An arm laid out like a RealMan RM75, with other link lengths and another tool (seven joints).
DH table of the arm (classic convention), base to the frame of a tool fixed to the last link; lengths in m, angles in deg. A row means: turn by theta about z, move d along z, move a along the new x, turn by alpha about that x. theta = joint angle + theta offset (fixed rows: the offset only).
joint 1: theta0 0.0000  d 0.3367  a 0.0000  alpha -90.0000
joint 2: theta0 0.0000  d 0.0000  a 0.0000  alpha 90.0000
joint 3: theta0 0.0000  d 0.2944  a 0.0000  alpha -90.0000
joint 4: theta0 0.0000  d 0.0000  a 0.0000  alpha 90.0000
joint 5: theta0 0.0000  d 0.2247  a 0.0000  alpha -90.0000
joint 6: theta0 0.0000  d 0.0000  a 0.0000  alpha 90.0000
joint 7: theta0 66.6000  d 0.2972  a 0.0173  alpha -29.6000
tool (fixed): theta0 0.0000  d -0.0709  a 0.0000  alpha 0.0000
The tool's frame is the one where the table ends.
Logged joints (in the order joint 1, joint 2, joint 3, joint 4, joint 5, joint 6, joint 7), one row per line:
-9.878 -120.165 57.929 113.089 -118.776 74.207 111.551
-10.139 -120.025 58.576 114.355 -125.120 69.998 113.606
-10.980 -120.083 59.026 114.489 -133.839 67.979 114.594
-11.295 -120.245 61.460 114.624 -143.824 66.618 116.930
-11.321 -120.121 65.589 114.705 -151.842 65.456 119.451
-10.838 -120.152 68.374 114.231 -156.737 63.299 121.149
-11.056 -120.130 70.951 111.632 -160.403 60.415 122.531
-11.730 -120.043 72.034 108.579 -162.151 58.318 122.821
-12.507 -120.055 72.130 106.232 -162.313 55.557 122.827
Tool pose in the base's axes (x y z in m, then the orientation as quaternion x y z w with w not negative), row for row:
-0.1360 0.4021 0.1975 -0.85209 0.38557 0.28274 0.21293
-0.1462 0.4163 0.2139 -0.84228 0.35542 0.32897 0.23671
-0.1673 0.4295 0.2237 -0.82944 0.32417 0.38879 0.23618
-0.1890 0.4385 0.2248 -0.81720 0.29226 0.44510 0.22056
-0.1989 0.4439 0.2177 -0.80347 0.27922 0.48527 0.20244
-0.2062 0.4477 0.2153 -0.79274 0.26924 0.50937 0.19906
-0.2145 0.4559 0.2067 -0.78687 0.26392 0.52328 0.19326
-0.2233 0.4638 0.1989 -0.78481 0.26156 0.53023 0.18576
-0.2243 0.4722 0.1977 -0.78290 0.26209 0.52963 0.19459
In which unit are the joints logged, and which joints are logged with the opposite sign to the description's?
The joints are logged in degrees. Opposite sign: joint 5, joint 7.
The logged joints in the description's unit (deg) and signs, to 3 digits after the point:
-9.878 -120.165 57.929 113.089 118.776 74.207 -111.551
-10.139 -120.025 58.576 114.355 125.120 69.998 -113.606
-10.980 -120.083 59.026 114.489 133.839 67.979 -114.594
-11.295 -120.245 61.460 114.624 143.824 66.618 -116.930
-11.321 -120.121 65.589 114.705 151.842 65.456 -119.451
-10.838 -120.152 68.374 114.231 156.737 63.299 -121.149
-11.056 -120.130 70.951 111.632 160.403 60.415 -122.531
-11.730 -120.043 72.034 108.579 162.151 58.318 -122.821
-12.507 -120.055 72.130 106.232 162.313 55.557 -122.827

